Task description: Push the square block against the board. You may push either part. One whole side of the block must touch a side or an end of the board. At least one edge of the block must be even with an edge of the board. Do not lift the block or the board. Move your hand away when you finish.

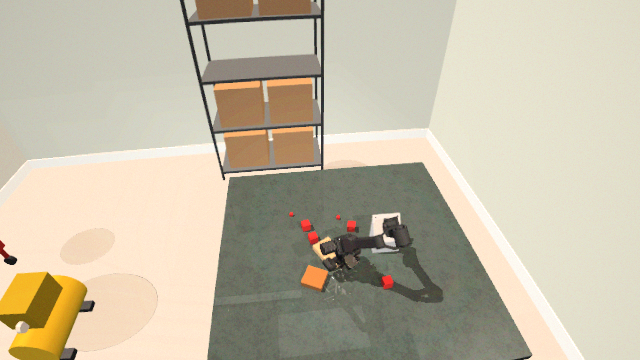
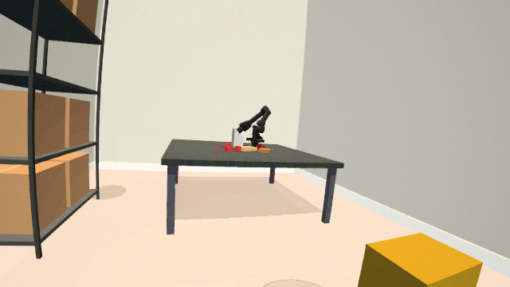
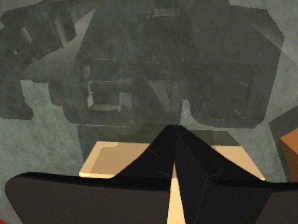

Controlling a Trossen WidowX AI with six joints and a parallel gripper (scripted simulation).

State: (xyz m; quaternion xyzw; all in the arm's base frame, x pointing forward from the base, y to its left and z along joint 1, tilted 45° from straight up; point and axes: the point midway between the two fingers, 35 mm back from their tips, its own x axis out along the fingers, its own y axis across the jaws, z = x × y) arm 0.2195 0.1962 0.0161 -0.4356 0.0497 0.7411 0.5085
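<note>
Right now my gripper tip is 60 mm short of the tan flat piece, 80 mm to the left of it and 10 mm below it. From my gripper tip the other things lie so: orange square block (120 mm ahead, 70 mm to the left, 10 mm above).
</note>
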